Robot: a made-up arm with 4 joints.
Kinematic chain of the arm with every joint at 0, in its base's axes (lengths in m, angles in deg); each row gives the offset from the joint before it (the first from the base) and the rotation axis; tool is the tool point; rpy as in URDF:
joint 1: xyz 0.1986 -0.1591 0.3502 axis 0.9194 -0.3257 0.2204
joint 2: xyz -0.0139 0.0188 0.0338 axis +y
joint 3: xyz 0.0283 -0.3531 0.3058 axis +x
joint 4: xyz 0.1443 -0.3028 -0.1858 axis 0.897 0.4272 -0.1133
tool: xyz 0.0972 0.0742 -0.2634 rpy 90 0 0
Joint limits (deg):
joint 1: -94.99..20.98
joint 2: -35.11..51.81
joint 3: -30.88..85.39
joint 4: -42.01..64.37
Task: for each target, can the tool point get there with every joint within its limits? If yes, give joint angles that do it. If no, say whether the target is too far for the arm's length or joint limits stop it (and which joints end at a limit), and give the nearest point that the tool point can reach.
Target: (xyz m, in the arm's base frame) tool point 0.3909 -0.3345 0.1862
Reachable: yes | joints 2.56 14.58 40.27 14.94
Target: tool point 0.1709 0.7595 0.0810
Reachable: no: joint limits stop it (at a limit: joint 1, joint 2, joint 3) | nearest point 0.3976 0.1292 0.3792 | short by 0.733 m
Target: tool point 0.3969 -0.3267 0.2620
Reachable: yes | joints -1.68 7.60 40.83 25.33
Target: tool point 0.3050 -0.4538 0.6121
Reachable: yes | joints -65.04 22.86 3.35 52.52
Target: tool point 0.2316 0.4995 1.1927
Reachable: no: joint limits stop it (at a limit: joint 1, joint 2, joint 3, joint 4) | nearest point 0.6390 0.0210 1.1825 | short by 0.629 m
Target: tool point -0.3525 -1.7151 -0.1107
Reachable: no: too far | nearest point 0.2570 -0.9291 0.2235 | short by 1.049 m
